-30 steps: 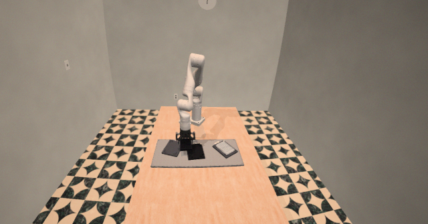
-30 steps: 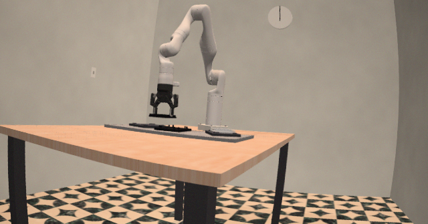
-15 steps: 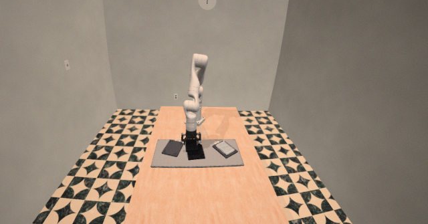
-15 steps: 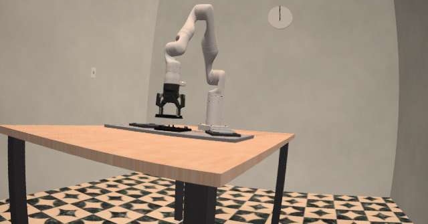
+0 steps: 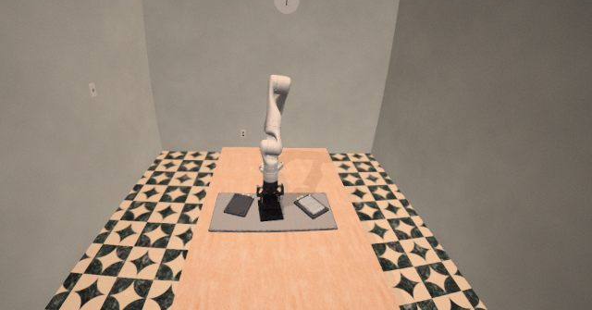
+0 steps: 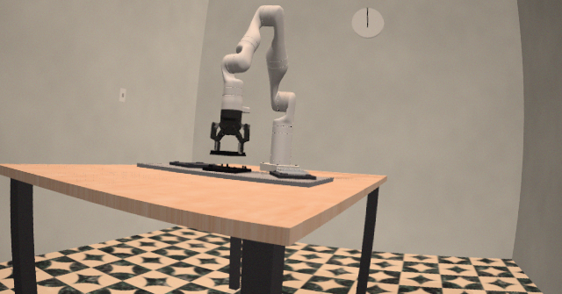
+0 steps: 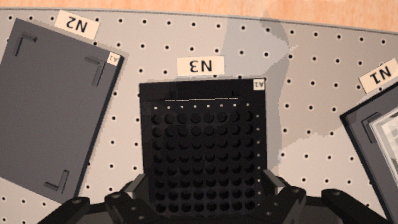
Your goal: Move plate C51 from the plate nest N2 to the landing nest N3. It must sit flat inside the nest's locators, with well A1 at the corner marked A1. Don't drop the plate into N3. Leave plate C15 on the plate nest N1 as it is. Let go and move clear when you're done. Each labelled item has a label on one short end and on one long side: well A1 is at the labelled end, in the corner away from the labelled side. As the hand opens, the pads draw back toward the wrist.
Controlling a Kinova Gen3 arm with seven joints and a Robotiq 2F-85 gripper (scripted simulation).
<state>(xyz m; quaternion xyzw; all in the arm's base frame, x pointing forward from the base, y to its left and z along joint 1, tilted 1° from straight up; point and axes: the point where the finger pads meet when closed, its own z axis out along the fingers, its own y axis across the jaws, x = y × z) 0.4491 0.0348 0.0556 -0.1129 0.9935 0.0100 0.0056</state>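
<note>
My gripper is now 1 cm above the plate C51. The rest, counted from my hand: landing nest N3: 7 cm below; then N3 label: 9 cm behind, 7 cm below, 2 cm to the right; then A1 corner mark: 9 cm behind, 6 cm below, 4 cm to the left.
</note>
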